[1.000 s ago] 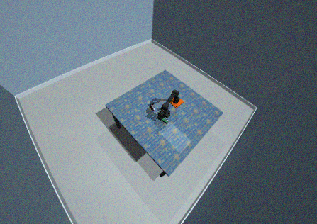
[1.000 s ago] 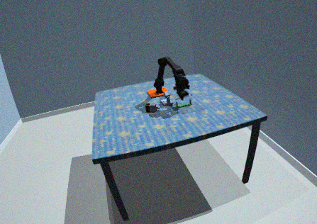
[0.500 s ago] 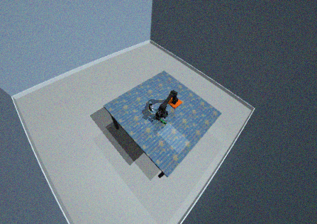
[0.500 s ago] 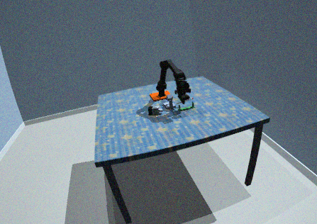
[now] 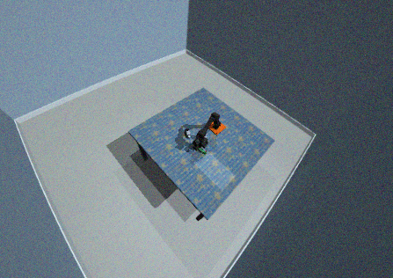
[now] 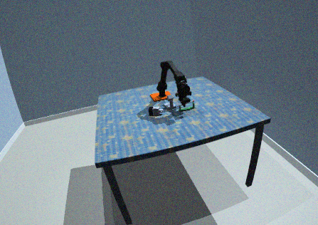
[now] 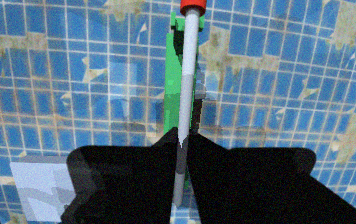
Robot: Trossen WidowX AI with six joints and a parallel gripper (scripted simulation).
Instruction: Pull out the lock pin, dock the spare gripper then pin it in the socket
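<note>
The green piece is 2 cm to the left of my gripper tip. From my gripper tip the other things lie so: spare gripper: 3 cm behind, 23 cm to the right; gripper socket: 10 cm behind, 8 cm to the right, 3 cm above.
</note>
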